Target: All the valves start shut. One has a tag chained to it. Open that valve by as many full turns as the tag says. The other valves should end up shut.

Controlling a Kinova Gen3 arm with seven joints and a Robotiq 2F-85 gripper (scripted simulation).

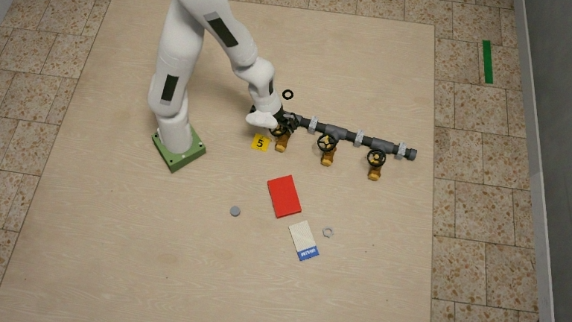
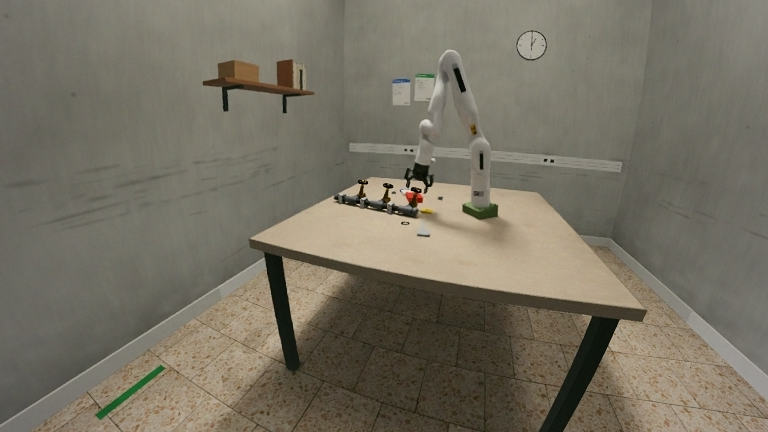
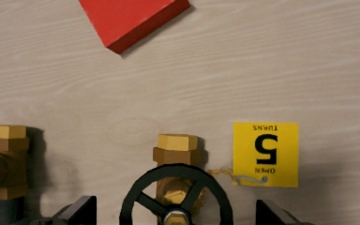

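Now: the yellow tag 60 mm behind my hand, 10 mm to the right of it and 110 mm below it. Round my hand: blue card 190 mm ahead, 290 mm to the right, 100 mm below; then red block 80 mm ahead, 180 mm to the right, 100 mm below; then grey disc 50 mm behind, 270 mm to the right, 100 mm below.
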